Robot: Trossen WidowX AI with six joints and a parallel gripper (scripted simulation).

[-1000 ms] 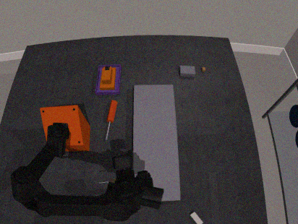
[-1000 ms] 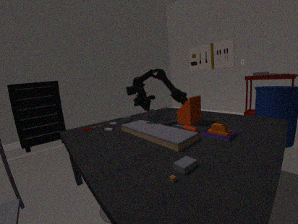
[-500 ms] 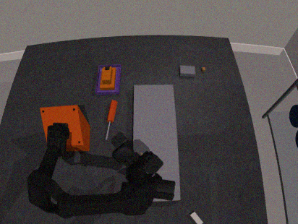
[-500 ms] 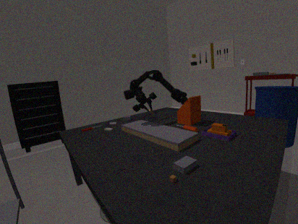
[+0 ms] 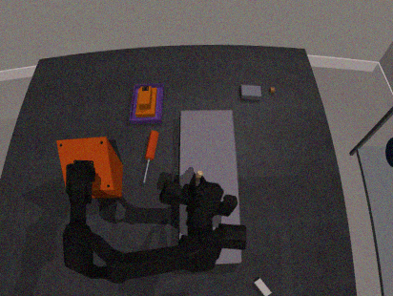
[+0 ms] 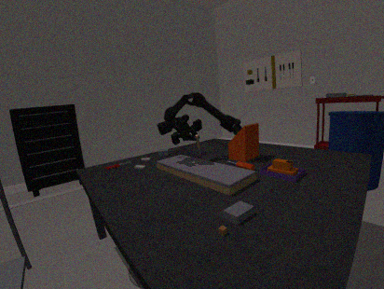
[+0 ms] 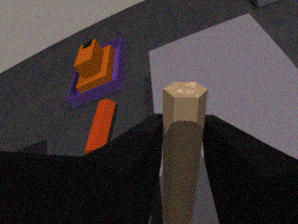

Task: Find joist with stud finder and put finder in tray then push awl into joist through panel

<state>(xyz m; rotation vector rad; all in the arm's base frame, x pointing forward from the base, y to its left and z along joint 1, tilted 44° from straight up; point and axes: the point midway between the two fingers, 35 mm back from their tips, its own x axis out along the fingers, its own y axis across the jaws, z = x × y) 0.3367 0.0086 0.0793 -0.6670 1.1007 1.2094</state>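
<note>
Now: gripper tip 20 mm past the awl, 20 mm to the left of it and 50 mm above it. Round my gripper tip: square light (200 mm behind, 380 mm to the left, 100 mm below); purple tray (200 mm behind, 340 mm to the left, 150 mm below); stud finder (200 mm behind, 360 mm to the left, 120 mm below).
</note>
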